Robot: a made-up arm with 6 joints.
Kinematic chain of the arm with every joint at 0, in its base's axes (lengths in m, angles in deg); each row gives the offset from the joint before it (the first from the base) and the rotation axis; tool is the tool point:
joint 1: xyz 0 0 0.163 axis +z
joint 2: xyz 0 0 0 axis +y
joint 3: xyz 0 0 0.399 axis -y
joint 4: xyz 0 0 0 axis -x
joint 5: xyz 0.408 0 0 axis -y
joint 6: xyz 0 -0.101 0 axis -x
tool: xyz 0 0 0
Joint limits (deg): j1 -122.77..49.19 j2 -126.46..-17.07 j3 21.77..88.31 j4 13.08..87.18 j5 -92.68..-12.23 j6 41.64..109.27
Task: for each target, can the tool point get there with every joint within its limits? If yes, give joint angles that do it. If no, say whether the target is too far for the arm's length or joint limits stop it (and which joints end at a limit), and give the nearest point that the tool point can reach.
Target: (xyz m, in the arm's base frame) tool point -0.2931 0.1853 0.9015
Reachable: yes | joints -42.35 -28.13 72.29 53.22 -46.34 70.25
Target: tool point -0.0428 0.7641 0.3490
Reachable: yes | joints -93.97 -91.15 55.99 18.82 -83.48 91.57
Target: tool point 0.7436 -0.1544 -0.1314
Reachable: no: joint limits stop it (at a limit: joint 1, joint 2, joint 3, joint 4) | nearest point 0.3198 0.5060 -0.3897 | short by 0.826 m
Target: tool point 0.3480 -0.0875 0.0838
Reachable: no: joint limits stop it (at a limit: joint 1, joint 2, joint 3, joint 4) | nearest point 0.3860 0.6088 0.0549 | short by 0.698 m
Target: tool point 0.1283 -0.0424 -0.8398
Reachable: no: too far | nearest point 0.3198 0.5060 -0.3897 | short by 0.735 m
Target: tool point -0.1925 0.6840 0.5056
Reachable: yes | joints -81.94 -78.64 56.30 20.31 -40.83 86.15
